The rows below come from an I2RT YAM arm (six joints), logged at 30 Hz.
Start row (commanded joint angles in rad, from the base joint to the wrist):
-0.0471 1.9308 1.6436 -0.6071 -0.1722 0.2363
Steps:
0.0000 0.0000 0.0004 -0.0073 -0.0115 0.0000
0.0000 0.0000 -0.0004 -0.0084 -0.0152 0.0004
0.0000 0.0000 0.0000 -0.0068 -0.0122 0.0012
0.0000 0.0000 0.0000 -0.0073 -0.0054 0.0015
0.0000 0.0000 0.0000 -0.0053 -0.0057 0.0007
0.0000 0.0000 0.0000 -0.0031 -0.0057 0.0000
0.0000 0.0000 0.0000 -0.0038 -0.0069 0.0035
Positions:
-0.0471 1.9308 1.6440 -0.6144 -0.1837 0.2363
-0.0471 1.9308 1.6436 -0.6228 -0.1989 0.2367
-0.0471 1.9308 1.6436 -0.6296 -0.2111 0.2379
-0.0471 1.9308 1.6436 -0.6369 -0.2165 0.2394
-0.0471 1.9308 1.6436 -0.6422 -0.2222 0.2401
-0.0471 1.9308 1.6436 -0.6453 -0.2279 0.2401
-0.0471 1.9308 1.6436 -0.6491 -0.2348 0.2436

